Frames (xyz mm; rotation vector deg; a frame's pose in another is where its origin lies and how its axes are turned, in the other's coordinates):
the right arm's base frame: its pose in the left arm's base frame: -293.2 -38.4 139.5 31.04 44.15 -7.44
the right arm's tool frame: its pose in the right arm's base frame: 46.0 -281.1 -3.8 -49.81 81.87 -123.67
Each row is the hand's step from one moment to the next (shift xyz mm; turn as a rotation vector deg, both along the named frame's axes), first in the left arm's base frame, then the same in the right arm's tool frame.
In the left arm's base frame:
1: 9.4 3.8 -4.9 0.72 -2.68 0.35
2: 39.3 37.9 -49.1 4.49 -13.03 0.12
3: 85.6 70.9 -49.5 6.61 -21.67 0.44
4: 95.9 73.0 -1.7 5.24 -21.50 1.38
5: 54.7 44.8 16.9 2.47 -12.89 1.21
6: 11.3 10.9 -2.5 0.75 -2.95 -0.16
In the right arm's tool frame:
1: -9.8 -2.6 4.8 1.74 -1.11 1.89
2: -68.8 12.1 22.6 7.30 -4.96 10.59
3: -118.5 -15.6 22.9 12.70 -7.82 17.06
4: -106.7 -56.1 -1.9 13.68 -7.50 15.75
5: -56.1 -44.1 -13.7 8.72 -4.30 8.90
6: -15.2 -4.7 -0.4 1.72 -0.81 2.38

